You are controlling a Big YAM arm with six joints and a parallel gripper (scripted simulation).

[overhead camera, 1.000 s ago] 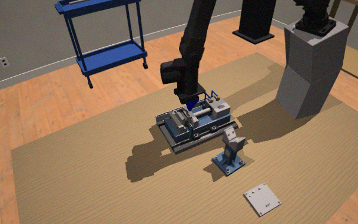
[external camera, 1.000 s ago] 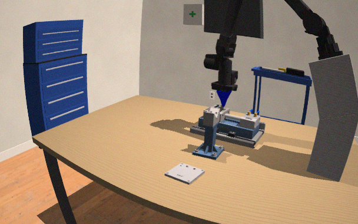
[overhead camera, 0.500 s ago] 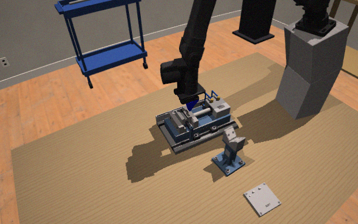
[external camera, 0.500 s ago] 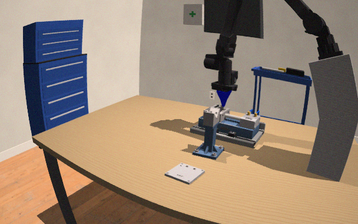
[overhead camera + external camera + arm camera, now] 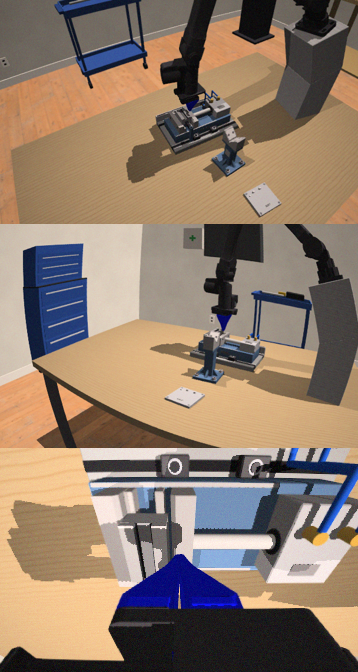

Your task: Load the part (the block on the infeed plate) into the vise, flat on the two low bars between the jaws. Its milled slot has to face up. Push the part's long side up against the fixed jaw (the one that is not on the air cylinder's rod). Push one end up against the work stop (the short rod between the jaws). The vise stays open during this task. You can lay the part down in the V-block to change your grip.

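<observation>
Right now my hand is 3 cm short of the part and 2 cm above it. Also, from my hand: moving jaw: 4 cm below; work stop rod: 4 cm ahead, 4 cm to the left, 3 cm below; cylinder rod: 6 cm behind, 1 cm to the left, 4 cm below.
</observation>
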